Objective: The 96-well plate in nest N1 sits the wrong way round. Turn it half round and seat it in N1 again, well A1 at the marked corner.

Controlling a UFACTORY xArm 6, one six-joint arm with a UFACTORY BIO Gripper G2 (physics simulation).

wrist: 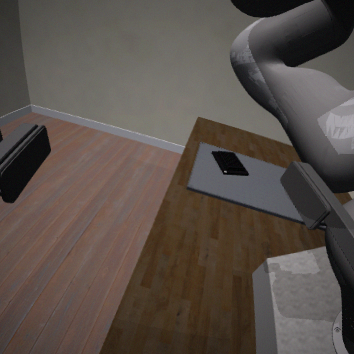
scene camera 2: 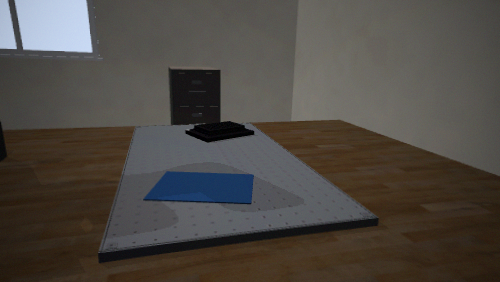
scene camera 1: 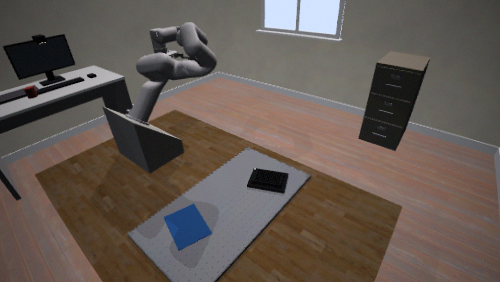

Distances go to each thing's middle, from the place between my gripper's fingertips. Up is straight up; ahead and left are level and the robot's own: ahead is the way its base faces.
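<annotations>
The flat blue square (scene camera 2: 173,186) is well below my hand, a long way ahead of it and far to the right of it.
</annotations>
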